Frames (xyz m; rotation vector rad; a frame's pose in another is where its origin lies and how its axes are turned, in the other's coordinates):
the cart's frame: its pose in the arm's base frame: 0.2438 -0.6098 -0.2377 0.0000 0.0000 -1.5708
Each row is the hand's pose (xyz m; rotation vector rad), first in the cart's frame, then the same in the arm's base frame.
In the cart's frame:
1: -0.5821 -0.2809 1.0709 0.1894 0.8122 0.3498
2: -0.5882 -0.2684 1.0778 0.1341 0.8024 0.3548
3: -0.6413 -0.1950 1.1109 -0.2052 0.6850 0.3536
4: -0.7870 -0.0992 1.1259 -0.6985 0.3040 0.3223
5: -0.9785 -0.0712 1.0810 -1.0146 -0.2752 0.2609
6: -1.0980 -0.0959 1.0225 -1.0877 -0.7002 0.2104
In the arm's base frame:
1: -0.0371 -0.0277 0.8332 0.7462 0.4640 -1.1265
2: -0.0246 -0.0216 0.8401 0.6974 0.4977 -1.1261
3: 0.0488 0.0315 0.8732 0.3578 0.6639 -1.1479
4: 0.1446 0.1772 0.8882 -0.2953 0.7503 -1.1694
5: 0.1726 0.3687 0.8433 -0.9692 0.5556 -1.1570
6: 0.1479 0.4882 0.7848 -1.3463 0.2918 -1.1256

